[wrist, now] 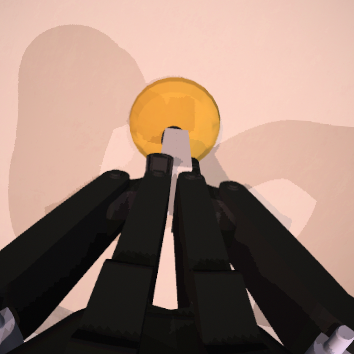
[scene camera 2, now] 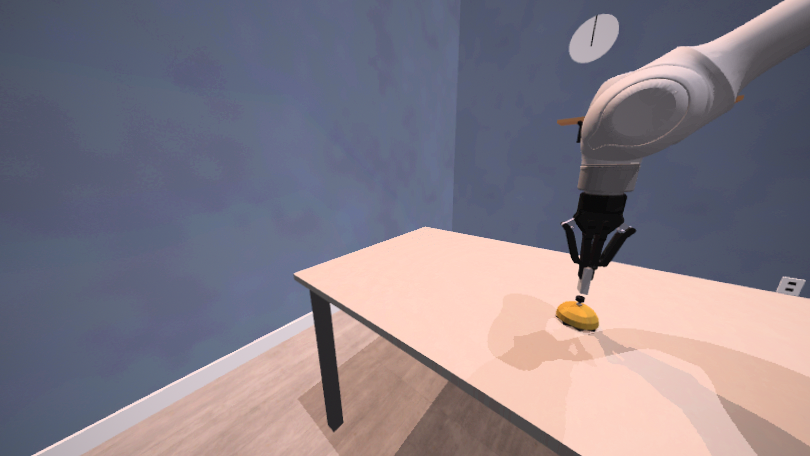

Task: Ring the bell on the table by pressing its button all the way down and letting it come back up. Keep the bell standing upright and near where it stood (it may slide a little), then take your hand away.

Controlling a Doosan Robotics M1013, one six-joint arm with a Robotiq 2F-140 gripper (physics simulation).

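Places are measured from the arm's base along level axes (x ahead, y left, z up), in centimetres.
Pixels of known places: gripper, fingertip midpoint: [wrist: 174, 147] [scene camera 2: 582, 291].
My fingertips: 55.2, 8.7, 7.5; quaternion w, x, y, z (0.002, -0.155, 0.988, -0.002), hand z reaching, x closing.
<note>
Ahead of a thing's pixels: the offset from my fingertips to its middle, as dx, dy, dz. Level surfaces: height alone.
A yellow dome bell {+0.1, +0.0, -4.8} [scene camera 2: 578, 316] [wrist: 175, 107] stands upright on the pale table {dz -8.1} [scene camera 2: 419, 271] [wrist: 280, 60]. Its small black button {+0.1, +0.0, -2.0} [scene camera 2: 579, 298] [wrist: 172, 129] sits on top, and in the wrist view the fingertips cover most of it. My gripper [scene camera 2: 584, 282] [wrist: 174, 147] is shut with nothing between its fingers. It points down, its light grey tips directly over the button, very close above or touching it; which of the two I cannot tell. The button seems to stand above the dome in the scene view.
The arm [scene camera 2: 640, 113] reaches in from the upper right. The table's front edge [scene camera 2: 453, 378] runs toward the lower right. Blue walls stand behind, with a white clock [scene camera 2: 603, 36], a wooden shelf [scene camera 2: 569, 121] partly hidden by the arm, and an outlet [scene camera 2: 790, 286]. Arm shadows lie around the bell.
</note>
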